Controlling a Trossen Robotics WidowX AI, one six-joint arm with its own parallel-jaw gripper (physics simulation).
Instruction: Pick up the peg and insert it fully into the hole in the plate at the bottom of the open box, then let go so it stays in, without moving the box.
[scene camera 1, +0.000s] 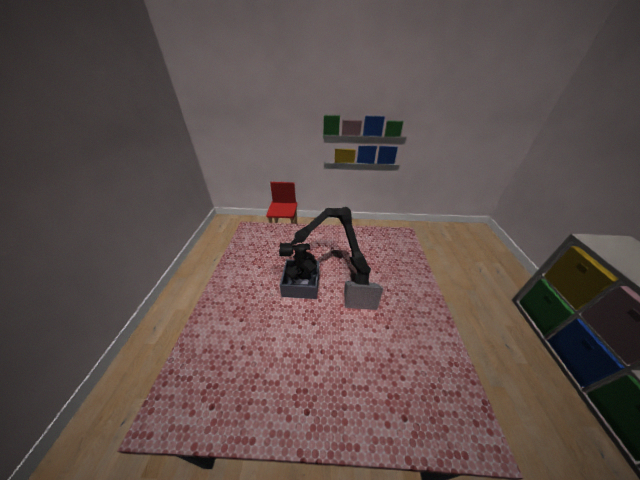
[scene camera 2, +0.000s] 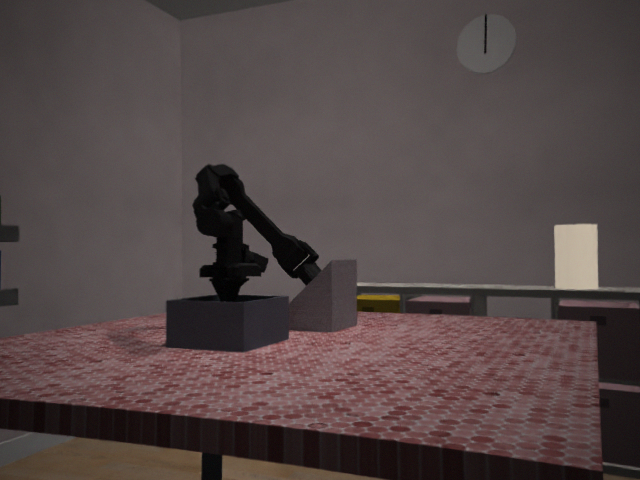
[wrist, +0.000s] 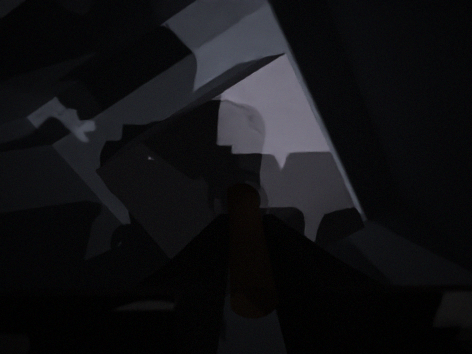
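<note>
The open dark grey box stands on the table, with its inside in deep shadow. My gripper points down into the box and is shut on the peg. The orange-brown peg shows between the dark fingers in the wrist view. The plate lies at the box bottom, partly lit. The peg's far end is at the pale round rim of the hole and covers most of it. Whether the tip is inside the hole or just above it cannot be told. The scene views do not show the peg.
The box walls rise close around the fingers. The arm's grey wedge-shaped base block stands beside the box on the red-patterned table. A red chair stands behind the table.
</note>
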